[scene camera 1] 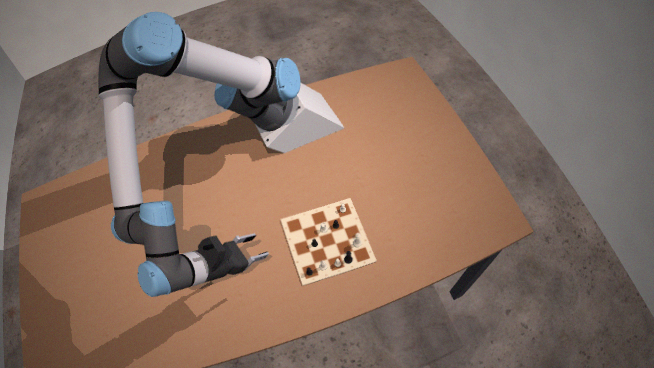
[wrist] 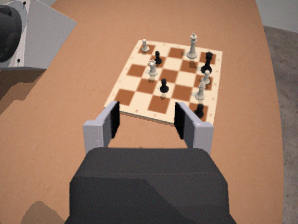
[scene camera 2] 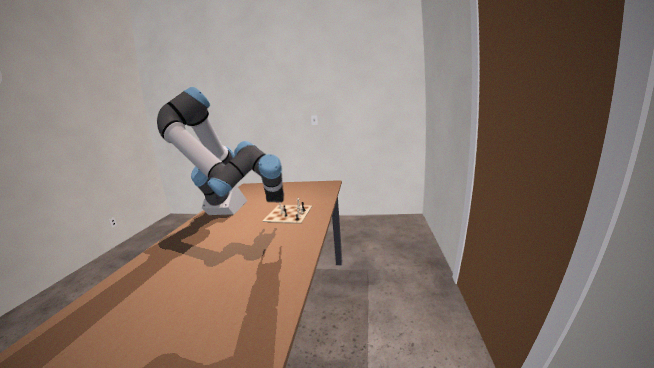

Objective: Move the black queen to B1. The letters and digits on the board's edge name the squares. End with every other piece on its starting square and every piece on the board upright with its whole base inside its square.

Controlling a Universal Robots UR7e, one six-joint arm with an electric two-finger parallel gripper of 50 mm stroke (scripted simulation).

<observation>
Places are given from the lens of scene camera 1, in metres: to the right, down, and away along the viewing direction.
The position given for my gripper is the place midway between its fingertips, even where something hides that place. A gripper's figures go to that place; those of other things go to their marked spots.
my gripper (scene camera 1: 259, 245): -0.17, 0.15, 1.04
chessboard (scene camera 1: 300, 229): -0.08, 0.13, 1.24
</observation>
